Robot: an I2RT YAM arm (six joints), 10 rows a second.
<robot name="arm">
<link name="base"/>
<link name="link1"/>
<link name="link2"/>
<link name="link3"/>
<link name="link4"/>
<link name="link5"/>
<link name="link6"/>
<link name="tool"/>
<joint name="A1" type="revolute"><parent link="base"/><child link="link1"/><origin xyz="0 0 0.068"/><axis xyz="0 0 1"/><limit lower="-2.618" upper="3.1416"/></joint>
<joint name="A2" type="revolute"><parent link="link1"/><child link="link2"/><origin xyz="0.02 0.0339 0.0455" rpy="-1.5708 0 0"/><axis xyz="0 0 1"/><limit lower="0" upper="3.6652"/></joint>
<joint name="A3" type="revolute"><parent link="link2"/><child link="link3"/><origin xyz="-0.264 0 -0.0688" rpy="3.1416 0 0"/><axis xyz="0 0 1"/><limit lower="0" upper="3.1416"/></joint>
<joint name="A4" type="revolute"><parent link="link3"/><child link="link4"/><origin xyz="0.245 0.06 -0.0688"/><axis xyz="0 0 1"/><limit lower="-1.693" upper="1.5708"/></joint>
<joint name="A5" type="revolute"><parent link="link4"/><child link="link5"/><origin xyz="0.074 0.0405 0.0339" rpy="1.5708 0 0"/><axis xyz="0 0 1"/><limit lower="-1.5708" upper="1.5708"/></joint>
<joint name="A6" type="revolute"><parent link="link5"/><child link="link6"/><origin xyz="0.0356 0 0.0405" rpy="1.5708 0 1.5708"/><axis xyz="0 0 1"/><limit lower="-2.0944" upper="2.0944"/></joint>
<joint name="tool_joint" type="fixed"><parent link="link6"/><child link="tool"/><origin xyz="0 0 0" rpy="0 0 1.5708"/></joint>
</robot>
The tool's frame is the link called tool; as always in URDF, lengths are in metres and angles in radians.
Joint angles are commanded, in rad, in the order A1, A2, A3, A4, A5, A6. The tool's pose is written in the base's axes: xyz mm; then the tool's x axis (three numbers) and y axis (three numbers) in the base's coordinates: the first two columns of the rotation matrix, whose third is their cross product. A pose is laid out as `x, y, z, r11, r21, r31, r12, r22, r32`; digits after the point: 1 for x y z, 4 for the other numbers.
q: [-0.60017 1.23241 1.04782 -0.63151 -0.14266 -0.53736]
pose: 216.6, -142.1, 297.0, -0.7615, -0.0928, -0.6415, 0.1035, 0.9596, -0.2617
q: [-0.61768 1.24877 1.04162 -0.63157 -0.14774 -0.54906]
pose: 216.3, -147.2, 291.0, -0.7743, -0.0831, -0.6273, 0.1038, 0.9612, -0.2554
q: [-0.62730 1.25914 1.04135 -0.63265 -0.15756 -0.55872]
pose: 216.4, -150.0, 288.4, -0.7788, -0.0820, -0.6219, 0.0979, 0.9634, -0.2497
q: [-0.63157 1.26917 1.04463 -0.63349 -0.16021 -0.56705]
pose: 217.4, -152.0, 287.0, -0.7829, -0.0843, -0.6164, 0.0926, 0.9639, -0.2495
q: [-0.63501 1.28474 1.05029 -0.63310 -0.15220 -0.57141]
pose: 219.2, -154.8, 284.9, -0.7909, -0.0812, -0.6065, 0.0947, 0.9630, -0.2525
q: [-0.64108 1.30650 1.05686 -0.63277 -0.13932 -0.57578]
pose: 221.5, -159.1, 281.6, -0.8031, -0.0735, -0.5913, 0.1005, 0.9615, -0.2560
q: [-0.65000 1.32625 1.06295 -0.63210 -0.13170 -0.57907]
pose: 223.0, -163.7, 278.5, -0.8126, -0.0637, -0.5794, 0.1074, 0.9606, -0.2564
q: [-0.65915 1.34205 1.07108 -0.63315 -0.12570 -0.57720]
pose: 224.0, -167.9, 276.9, -0.8187, -0.0505, -0.5720, 0.1188, 0.9596, -0.2549
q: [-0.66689 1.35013 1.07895 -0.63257 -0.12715 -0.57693]
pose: 224.3, -170.9, 277.4, -0.8184, -0.0443, -0.5729, 0.1259, 0.9590, -0.2540
